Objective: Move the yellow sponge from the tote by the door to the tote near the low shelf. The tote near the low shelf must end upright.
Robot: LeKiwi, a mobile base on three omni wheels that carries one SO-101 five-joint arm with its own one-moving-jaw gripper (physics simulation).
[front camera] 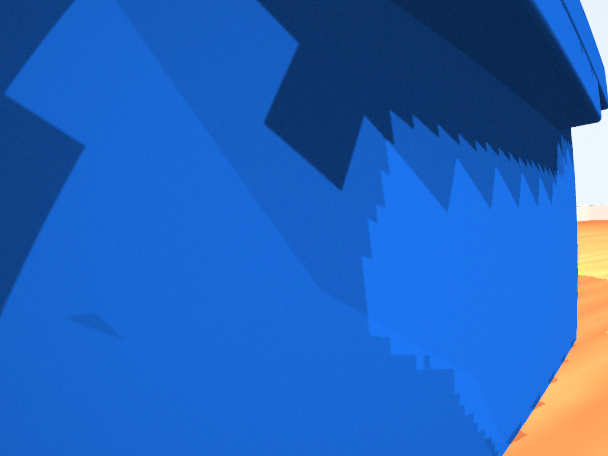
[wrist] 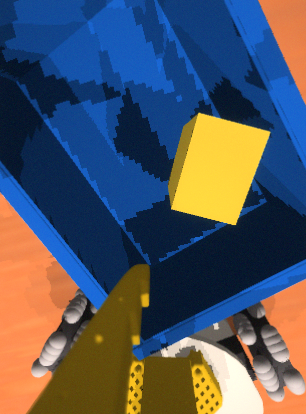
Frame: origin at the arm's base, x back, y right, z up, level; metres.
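Seen in the pictures: hand, its tool point: (wrist: 149, 279); arm's base, origin of its link: (wrist: 166, 367).
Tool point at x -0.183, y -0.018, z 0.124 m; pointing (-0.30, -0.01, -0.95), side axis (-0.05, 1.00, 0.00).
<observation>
Pixels of each thing's top centre, then the offset from my tool point to it. Level surfaces: height alone.
- yellow sponge, centre of its top: (wrist: 218, 172) dx -0.022, dy +0.042, dz -0.101 m
- blue tote, centre of its top: (front camera: 240, 117) (wrist: 136, 144) dx -0.039, dy -0.014, dz -0.094 m
- Orange floor, height of its surface: dz -0.214 m
The yellow sponge (wrist: 219, 170) is inside a blue tote (front camera: 225, 280) (wrist: 282, 272), toward its near right part in the wrist view. The frames do not show whether this is the tote by the door or the one near the low shelf. The tote stands upright, its opening facing the wrist camera, and its outer wall fills most of the front view. My gripper (wrist: 146, 287) is open and empty above the near end of the tote. One notched jaw shows, and the other jaw is out of the picture. The sponge lies beyond and below the jaw tip, apart from it.
My base's wheels (wrist: 52, 347) (wrist: 272, 345) and its pale round part (wrist: 240, 382) show close to the tote's near rim in the wrist view. Orange floor (front camera: 575, 400) (wrist: 20, 260) shows beside the tote. A pale wall (front camera: 590, 165) stands far off at the right of the front view.
</observation>
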